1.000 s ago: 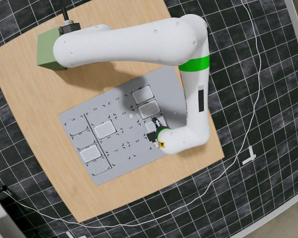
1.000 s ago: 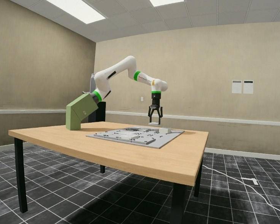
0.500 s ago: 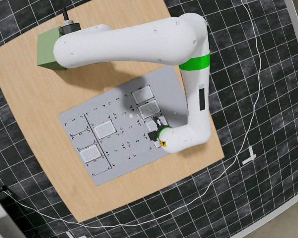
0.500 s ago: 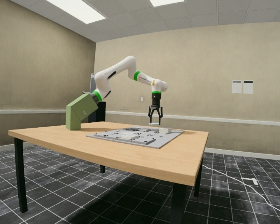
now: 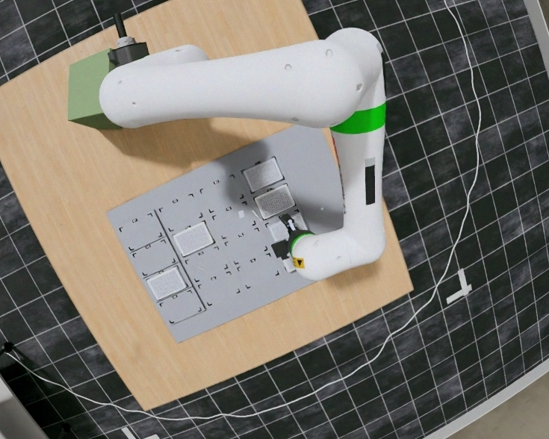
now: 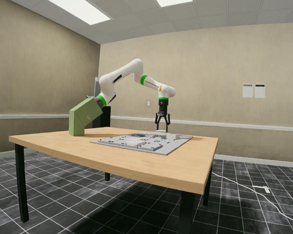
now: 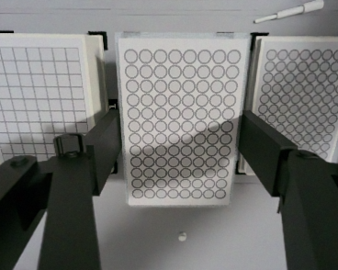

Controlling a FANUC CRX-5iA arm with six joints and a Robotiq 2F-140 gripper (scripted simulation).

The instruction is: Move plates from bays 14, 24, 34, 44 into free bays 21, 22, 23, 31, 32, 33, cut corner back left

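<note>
Now: the white block 110 mm ahead of my hand, 20 mm to the left of it and 60 mm below it. The rest, counted from my hand: sealed plate (210 mm behind, 40 mm to the right, 70 mm below).
</note>
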